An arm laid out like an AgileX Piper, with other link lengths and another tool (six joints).
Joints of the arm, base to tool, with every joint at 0 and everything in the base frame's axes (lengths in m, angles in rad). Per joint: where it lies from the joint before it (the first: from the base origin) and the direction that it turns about. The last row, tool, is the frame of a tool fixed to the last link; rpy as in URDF.
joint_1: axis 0 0 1 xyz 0 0 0.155
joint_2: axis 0 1 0 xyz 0 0 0
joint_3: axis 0 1 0 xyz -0.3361 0 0.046
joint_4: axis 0.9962 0 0.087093 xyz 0.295 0 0.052
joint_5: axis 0 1 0 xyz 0 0 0
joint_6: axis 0.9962 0 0.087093 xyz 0.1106 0 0.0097
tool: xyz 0.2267 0 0.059 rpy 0.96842 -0.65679 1.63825
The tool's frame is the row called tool.
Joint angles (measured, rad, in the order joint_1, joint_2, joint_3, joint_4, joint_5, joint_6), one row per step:
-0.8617, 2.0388, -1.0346, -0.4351, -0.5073, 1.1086
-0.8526, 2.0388, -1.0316, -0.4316, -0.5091, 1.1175
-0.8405, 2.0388, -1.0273, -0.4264, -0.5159, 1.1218
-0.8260, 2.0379, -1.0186, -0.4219, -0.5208, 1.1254
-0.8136, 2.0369, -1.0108, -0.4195, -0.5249, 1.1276
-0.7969, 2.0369, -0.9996, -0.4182, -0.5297, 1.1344
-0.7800, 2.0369, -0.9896, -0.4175, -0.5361, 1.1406
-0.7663, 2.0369, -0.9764, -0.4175, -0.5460, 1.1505
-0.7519, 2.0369, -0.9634, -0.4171, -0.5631, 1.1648
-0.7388, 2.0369, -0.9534, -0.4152, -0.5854, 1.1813
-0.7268, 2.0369, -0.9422, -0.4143, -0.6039, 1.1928
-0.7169, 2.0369, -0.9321, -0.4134, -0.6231, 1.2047
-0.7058, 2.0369, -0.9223, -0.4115, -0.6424, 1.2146
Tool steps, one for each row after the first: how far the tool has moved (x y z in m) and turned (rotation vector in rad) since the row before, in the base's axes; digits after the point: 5 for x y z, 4 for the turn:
0.00363, 0.00471, -0.00115, 0.0093, -0.0059, 0.0030
0.00550, 0.00644, -0.00014, 0.0053, -0.0075, 0.0078
0.00540, 0.00889, -0.00236, 0.0080, -0.0028, 0.0106
0.00457, 0.00796, -0.00207, 0.0058, -0.0011, 0.0105
0.00572, 0.01126, -0.00444, 0.0117, -0.0003, 0.0139
0.00618, 0.01127, -0.00331, 0.0095, -0.0018, 0.0151
0.00419, 0.01053, -0.00396, 0.0129, -0.0039, 0.0116
0.00531, 0.01085, -0.00173, 0.0137, -0.0124, 0.0117
0.00590, 0.00926, 0.00138, 0.0123, -0.0206, 0.0093
0.00455, 0.00921, -0.00023, 0.0104, -0.0136, 0.0104
0.00388, 0.00784, 0.00057, 0.0100, -0.0151, 0.0083
0.00426, 0.00831, 0.00087, 0.0088, -0.0149, 0.0095

